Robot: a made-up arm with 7 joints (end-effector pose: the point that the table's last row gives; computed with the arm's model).
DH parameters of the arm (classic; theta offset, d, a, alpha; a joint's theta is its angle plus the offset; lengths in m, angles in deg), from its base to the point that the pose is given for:
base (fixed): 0 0.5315 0.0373 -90
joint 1: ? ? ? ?
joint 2: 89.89 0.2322 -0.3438 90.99
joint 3: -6.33 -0.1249 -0.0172 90
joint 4: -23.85 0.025 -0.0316 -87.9
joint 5: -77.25 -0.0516 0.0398 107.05
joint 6: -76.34 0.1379 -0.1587 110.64
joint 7: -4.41 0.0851 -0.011 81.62
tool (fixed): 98.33 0.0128 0 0
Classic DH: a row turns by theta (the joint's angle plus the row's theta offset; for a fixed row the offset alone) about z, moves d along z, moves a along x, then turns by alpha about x.
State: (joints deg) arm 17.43 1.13 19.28 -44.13 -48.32 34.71 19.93
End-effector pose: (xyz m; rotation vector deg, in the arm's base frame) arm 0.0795 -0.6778 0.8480 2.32 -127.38 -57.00
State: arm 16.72 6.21 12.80 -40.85 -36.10 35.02 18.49
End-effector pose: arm 0.1414 -0.6825 0.8308 1.98 -116.51 -53.14
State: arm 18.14 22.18 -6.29 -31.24 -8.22 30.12 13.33
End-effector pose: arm 0.3155 -0.6494 0.7655 -8.85 -94.27 -36.28
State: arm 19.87 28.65 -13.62 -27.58 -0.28 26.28 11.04
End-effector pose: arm 0.3754 -0.6233 0.7331 -14.38 -89.10 -28.74
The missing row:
joint 1: -0.99 -0.2117 0.0385 96.33
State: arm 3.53 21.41 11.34 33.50 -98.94 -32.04 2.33
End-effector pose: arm 0.2220 -0.6761 0.8138 143.71 104.62 15.42
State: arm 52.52 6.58 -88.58 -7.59 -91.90 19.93 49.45
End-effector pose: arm 0.1144 -0.4859 0.6921 -22.07 100.34 -133.87
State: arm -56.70 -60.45 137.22 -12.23 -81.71 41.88 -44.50
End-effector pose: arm -0.3335 -0.2735 0.2252 -59.20 -73.09 105.00
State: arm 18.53 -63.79 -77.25 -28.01 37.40 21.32 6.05
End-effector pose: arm -0.1490 -0.4619 0.9398 -137.60 -17.64 -24.31
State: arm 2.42 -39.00 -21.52 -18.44 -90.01 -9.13 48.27
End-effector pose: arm -0.1366 -0.4198 0.8373 -116.62 -92.23 63.55
